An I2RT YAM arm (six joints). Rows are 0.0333 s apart.
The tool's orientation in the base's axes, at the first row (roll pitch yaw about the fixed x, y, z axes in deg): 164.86, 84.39, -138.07
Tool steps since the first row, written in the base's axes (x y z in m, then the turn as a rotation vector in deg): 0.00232, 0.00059, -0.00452, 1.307, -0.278, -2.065; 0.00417, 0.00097, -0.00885, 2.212, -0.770, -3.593; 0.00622, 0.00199, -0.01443, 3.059, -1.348, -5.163; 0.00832, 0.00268, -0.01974, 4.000, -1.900, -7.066
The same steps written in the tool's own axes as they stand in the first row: 0.00429, -0.00174, 0.00217, 1.978, -1.300, 0.668; 0.00844, -0.00319, 0.00390, 3.465, -2.366, 0.890; 0.01378, -0.00450, 0.00639, 5.004, -3.430, 1.012; 0.01887, -0.00602, 0.00860, 6.865, -4.568, 1.239
